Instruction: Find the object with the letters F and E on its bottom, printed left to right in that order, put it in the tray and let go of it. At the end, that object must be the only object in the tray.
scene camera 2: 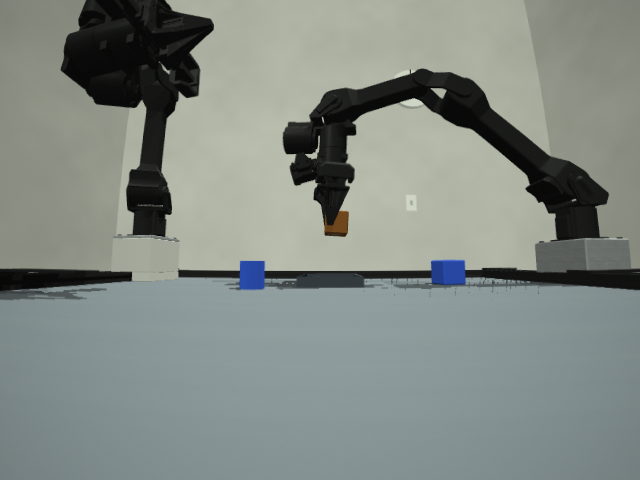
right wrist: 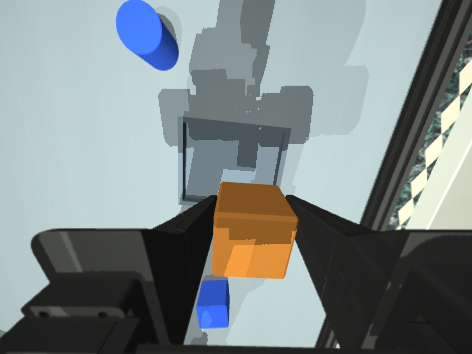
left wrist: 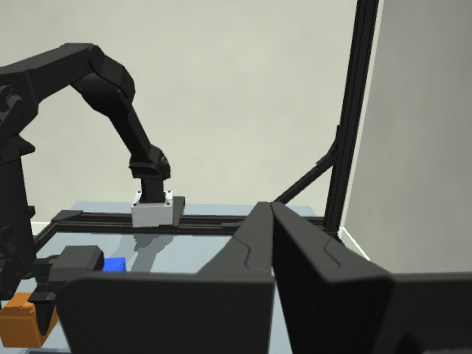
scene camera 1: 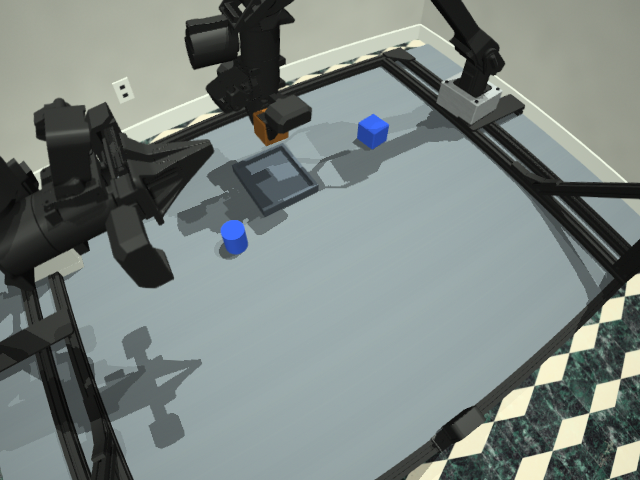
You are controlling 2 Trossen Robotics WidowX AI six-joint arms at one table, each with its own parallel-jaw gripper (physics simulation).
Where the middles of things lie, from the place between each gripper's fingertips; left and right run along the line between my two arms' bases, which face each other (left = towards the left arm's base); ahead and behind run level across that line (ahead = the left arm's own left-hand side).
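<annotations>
Counting from my left hand, the blue cylinder (scene camera 2: 252, 273) is 33 cm below, 13 cm ahead and 1 cm to the right. The cube (right wrist: 254, 229) is 23 cm below that same left hand, 25 cm ahead of it and 13 cm to the right of it, and the grey tray (scene camera 1: 274, 178) is 34 cm below my left hand, 23 cm ahead of it and 12 cm to the right of it.
As for my right hand, it's 100 mm above the grey tray and 20 mm past it. The cube is 10 mm above my right hand and 20 mm to the right of it, while the blue cylinder is 90 mm below my right hand, 120 mm behind it and 110 mm to the left of it.
</annotations>
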